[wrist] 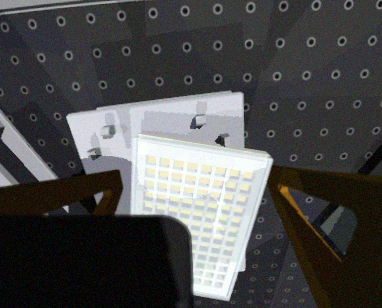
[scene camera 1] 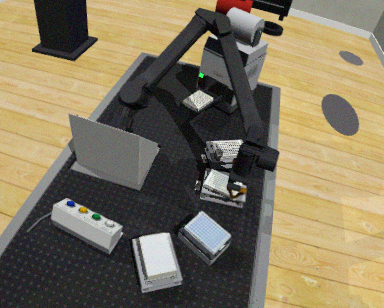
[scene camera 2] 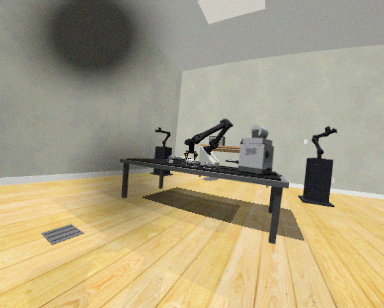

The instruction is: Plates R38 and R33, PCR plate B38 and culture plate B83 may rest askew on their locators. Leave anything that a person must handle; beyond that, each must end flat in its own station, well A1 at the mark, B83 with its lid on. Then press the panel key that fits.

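Note:
My gripper [scene camera 1: 237, 191] [scene camera 2: 190, 156] [wrist: 193, 177] is open, its orange fingers on either side of a pale multi-well plate [scene camera 1: 216, 181] [wrist: 205, 200]. That plate sits askew and looks tilted on its light station [scene camera 1: 225, 202] [wrist: 89, 122], whose locator pegs show in the wrist view. Another white well plate [scene camera 1: 227, 148] is behind it, partly hidden by the wrist. A blue-topped plate [scene camera 1: 206, 232] rests on a station nearer the front, beside a white lidded plate [scene camera 1: 158, 254] on its station [scene camera 1: 161, 287]. The panel [scene camera 1: 86, 227] has blue, yellow, green and white keys. Plate labels are unreadable.
A grey instrument [scene camera 1: 232, 65] [scene camera 2: 256, 155] with a green light stands at the table's far end, a pale well plate [scene camera 1: 198, 100] in front of it. A grey upright screen [scene camera 1: 107, 152] stands left of the stations. The arm spans above the table's far half.

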